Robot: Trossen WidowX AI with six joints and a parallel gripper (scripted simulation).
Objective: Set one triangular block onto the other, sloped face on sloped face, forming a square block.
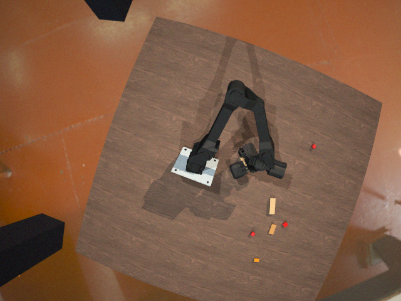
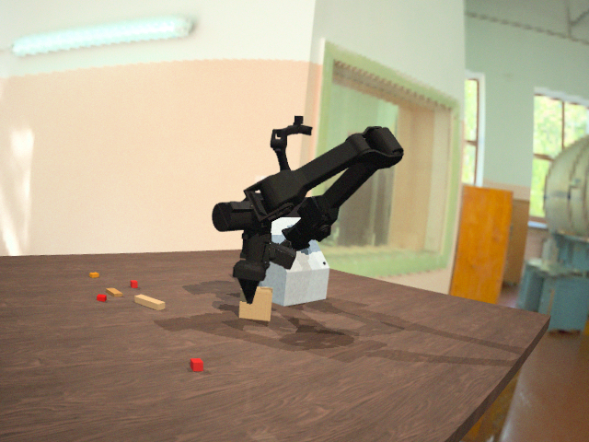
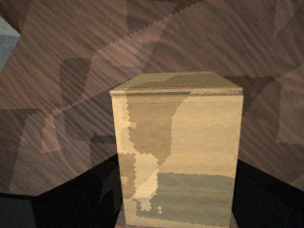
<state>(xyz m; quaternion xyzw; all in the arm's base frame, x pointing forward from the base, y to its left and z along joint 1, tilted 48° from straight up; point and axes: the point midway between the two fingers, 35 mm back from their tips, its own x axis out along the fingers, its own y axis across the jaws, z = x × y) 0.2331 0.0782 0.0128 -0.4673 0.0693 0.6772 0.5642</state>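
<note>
The tan triangular block is 1 cm above my gripper tip. From my gripper tip the other things lie so: long tan bar 17 cm ahead, 16 cm to the right, 3 cm below; then orange cube 44 cm to the right, 17 cm ahead, 3 cm below.
</note>
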